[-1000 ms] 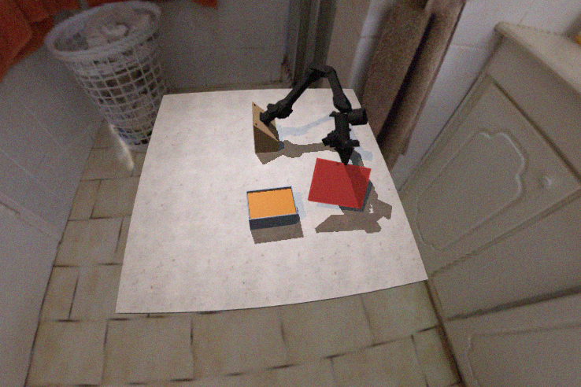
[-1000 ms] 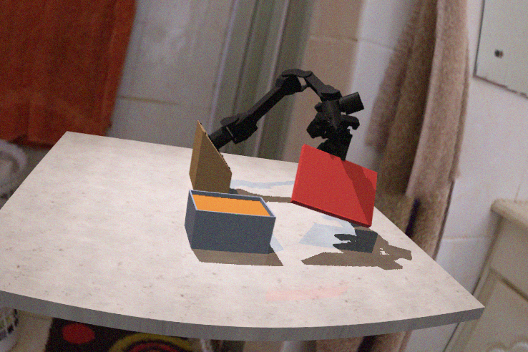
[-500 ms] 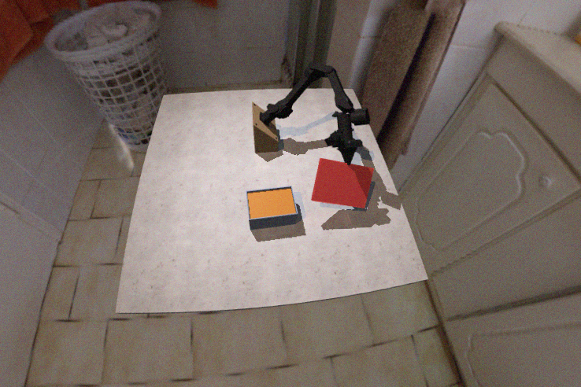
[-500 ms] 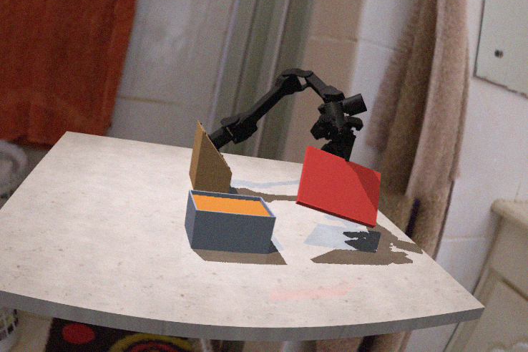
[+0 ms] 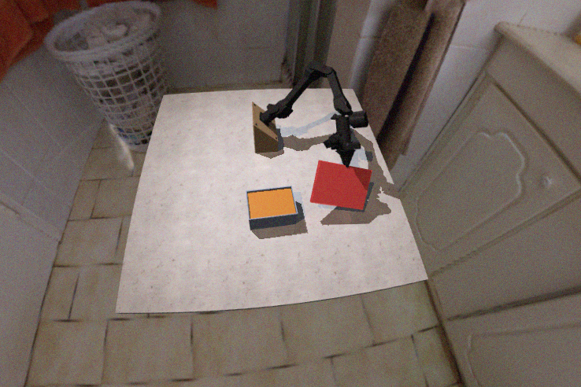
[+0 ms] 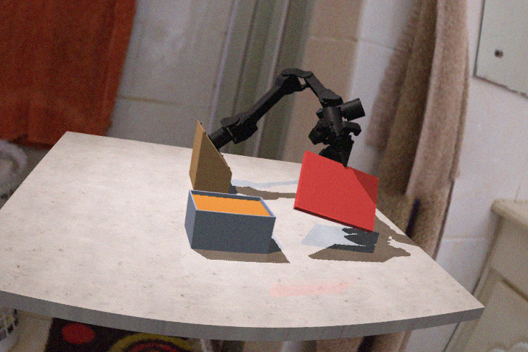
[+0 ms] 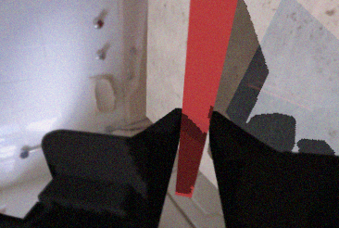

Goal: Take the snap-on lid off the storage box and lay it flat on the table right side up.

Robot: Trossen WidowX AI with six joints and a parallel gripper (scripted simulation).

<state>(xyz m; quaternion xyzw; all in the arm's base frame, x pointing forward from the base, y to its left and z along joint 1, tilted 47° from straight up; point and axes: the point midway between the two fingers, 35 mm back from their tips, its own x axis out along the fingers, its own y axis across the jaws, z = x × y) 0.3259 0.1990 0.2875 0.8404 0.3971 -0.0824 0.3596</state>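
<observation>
Now: the red lid 60 mm ahead of my gripper tip, 50 mm below it and 20 mm to the right of it. From my gripper tip the other things lie so: blue-grey storage box: 310 mm to the right, 160 mm below, 110 mm ahead.
</observation>
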